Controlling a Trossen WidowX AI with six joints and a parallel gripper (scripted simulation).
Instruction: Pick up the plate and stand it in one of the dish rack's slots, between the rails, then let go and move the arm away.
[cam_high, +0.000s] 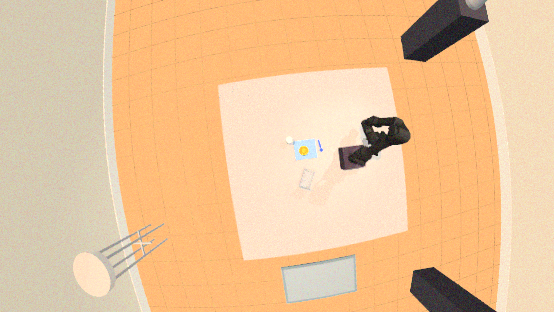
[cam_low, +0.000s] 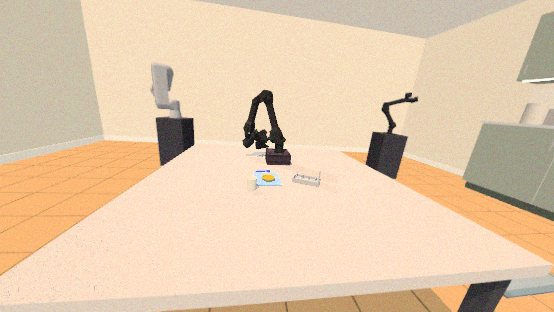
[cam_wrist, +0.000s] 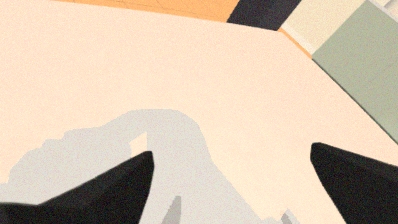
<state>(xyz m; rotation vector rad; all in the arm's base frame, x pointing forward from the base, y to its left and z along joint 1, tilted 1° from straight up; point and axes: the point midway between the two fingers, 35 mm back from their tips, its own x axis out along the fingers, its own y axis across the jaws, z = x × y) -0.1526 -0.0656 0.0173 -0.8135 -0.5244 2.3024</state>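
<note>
Now: gripper tip 500 mm short of the plate, 10 mm to the left of it and 60 mm above it. Round my gripper tip: blue spoon: 380 mm ahead, 30 mm to the right, 70 mm below; then white cup: 600 mm ahead, 80 mm to the right, 50 mm below; then dish rack: 480 mm ahead, 180 mm to the left, 50 mm below.
</note>
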